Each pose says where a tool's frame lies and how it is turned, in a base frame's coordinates. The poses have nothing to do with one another.
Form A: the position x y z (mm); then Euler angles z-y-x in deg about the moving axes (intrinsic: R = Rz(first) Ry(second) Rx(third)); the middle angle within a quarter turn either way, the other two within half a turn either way.
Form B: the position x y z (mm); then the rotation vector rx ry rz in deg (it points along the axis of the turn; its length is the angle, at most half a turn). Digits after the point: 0 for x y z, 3 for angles.
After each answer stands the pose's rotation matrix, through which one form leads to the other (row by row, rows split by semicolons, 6 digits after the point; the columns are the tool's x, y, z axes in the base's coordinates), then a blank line. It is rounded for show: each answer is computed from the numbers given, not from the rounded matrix.
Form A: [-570, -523, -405, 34.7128, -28.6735, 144.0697]
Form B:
[-570, -523, -405, 143.387, 32.101, 49.886]
0.721211 0.229667 0.653534; 0.499629 -0.825949 -0.261110; 0.479818 0.514840 -0.710433

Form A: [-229, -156, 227, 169.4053, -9.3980, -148.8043]
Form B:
[-229, -156, 227, -11.274, -161.923, 43.876]
-0.969759 0.074138 -0.232532; 0.181393 0.856371 -0.483451; 0.163292 -0.511011 -0.843922

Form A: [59, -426, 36, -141.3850, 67.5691, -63.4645]
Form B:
[59, -426, 36, 41.644, 78.499, -78.708]
-0.298142 0.924969 0.235679; -0.238131 0.167025 -0.956763; -0.924340 -0.341374 0.170467

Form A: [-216, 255, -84, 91.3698, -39.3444, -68.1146]
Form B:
[-216, 255, -84, -21.719, -73.599, 54.860]
-0.018487 -0.386708 -0.922017; 0.773128 0.579211 -0.258432; 0.633980 -0.717615 0.288267

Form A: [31, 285, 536, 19.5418, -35.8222, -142.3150]
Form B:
[31, 285, 536, -129.071, -37.169, -34.792]
0.764131 0.601892 0.232012; 0.271221 -0.626120 0.731036; 0.585272 -0.495681 -0.641683

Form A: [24, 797, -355, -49.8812, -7.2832, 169.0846]
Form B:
[24, 797, -355, 151.022, -71.352, 2.910]
0.639176 -0.766343 -0.064593; -0.758540 -0.614359 -0.217210; 0.126774 0.187832 -0.973985

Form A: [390, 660, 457, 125.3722, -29.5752, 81.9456]
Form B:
[390, 660, 457, 74.567, 76.622, 117.048]
-0.503462 0.168650 0.847398; 0.709168 -0.479597 0.516786; 0.493565 0.861129 0.121858

